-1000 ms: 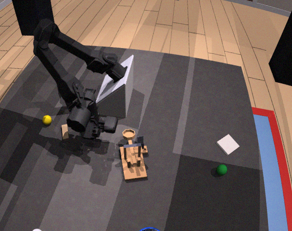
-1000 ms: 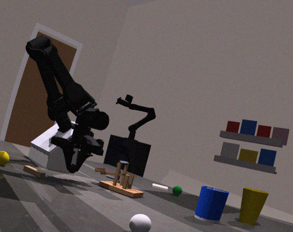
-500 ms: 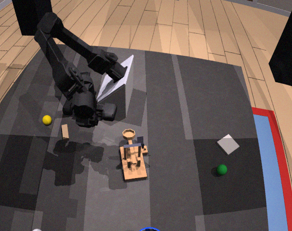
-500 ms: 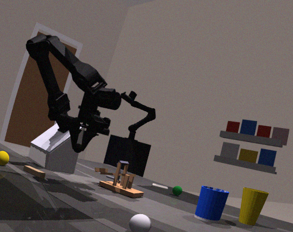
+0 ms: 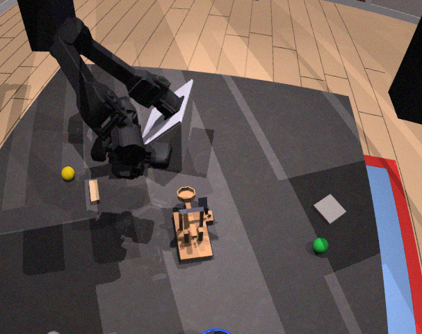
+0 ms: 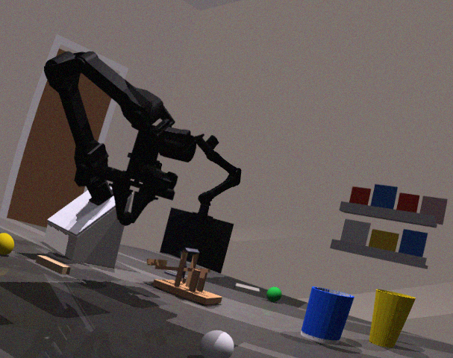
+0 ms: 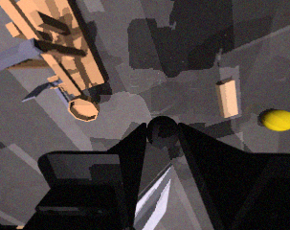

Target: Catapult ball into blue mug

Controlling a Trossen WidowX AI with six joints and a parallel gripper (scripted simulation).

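My gripper tip is now 150 mm to the right of the catapult upright frame, 60 mm short of it and 50 mm above it. The rest, counted from my gripper tip: wooden block: 150 mm to the right, 120 mm below; yellow ball: 250 mm to the right, 110 mm below, 30 mm behind; black ball: 10 mm above.
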